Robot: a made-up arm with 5 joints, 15 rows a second.
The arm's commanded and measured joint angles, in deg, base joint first. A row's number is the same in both.
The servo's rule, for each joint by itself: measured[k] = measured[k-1] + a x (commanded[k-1-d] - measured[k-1]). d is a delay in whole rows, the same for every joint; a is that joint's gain. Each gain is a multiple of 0.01, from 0.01 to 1. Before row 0 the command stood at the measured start. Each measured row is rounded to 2 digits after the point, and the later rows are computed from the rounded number. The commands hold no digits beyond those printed.
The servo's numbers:
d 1
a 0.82 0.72 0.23 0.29 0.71
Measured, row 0:
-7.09, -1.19, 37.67, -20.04, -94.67
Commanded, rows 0 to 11:
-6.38, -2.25, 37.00, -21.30, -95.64
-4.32, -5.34, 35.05, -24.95, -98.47
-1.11, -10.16, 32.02, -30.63, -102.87
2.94, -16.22, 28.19, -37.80, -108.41
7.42, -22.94, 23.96, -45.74, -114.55
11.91, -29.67, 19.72, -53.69, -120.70
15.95, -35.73, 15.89, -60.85, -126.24
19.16, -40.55, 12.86, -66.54, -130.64
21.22, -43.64, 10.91, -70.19, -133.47
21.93, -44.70, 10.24, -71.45, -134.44
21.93, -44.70, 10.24, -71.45, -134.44
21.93, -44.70, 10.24, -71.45, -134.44
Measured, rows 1 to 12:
-7.09, -1.19, 37.67, -20.04, -94.67
-6.51, -1.95, 37.52, -20.41, -95.36
-4.71, -4.39, 36.95, -21.73, -97.57
-1.76, -8.54, 35.82, -24.31, -101.33
2.09, -14.07, 34.07, -28.22, -106.36
6.46, -20.46, 31.74, -33.30, -112.17
10.93, -27.09, 28.98, -39.21, -118.23
15.05, -33.31, 25.97, -45.49, -123.92
18.42, -38.52, 22.95, -51.59, -128.69
20.72, -42.21, 20.18, -56.98, -132.08
21.71, -44.00, 17.89, -61.18, -133.76
21.89, -44.50, 16.13, -64.16, -134.24

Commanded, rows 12 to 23:
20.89, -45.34, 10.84, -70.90, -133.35
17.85, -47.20, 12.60, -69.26, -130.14
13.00, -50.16, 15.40, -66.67, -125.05
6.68, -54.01, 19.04, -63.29, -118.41
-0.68, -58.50, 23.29, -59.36, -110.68
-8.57, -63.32, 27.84, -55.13, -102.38
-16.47, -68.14, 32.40, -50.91, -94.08
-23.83, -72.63, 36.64, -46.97, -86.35
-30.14, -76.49, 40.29, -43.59, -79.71
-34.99, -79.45, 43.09, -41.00, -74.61
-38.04, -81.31, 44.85, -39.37, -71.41
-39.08, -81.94, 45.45, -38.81, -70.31
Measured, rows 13 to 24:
21.92, -44.64, 14.78, -66.27, -134.38
21.08, -45.14, 13.87, -67.61, -133.65
18.43, -46.62, 13.58, -68.09, -131.16
13.98, -49.17, 14.00, -67.68, -126.82
7.99, -52.65, 15.16, -66.41, -120.85
0.88, -56.86, 17.03, -64.37, -113.63
-6.87, -61.51, 19.52, -61.69, -105.64
-14.74, -66.28, 22.48, -58.56, -97.43
-22.19, -70.85, 25.74, -55.20, -89.56
-28.71, -74.91, 29.09, -51.83, -82.57
-33.86, -78.18, 32.31, -48.69, -76.92
-37.29, -80.43, 35.19, -45.99, -73.01

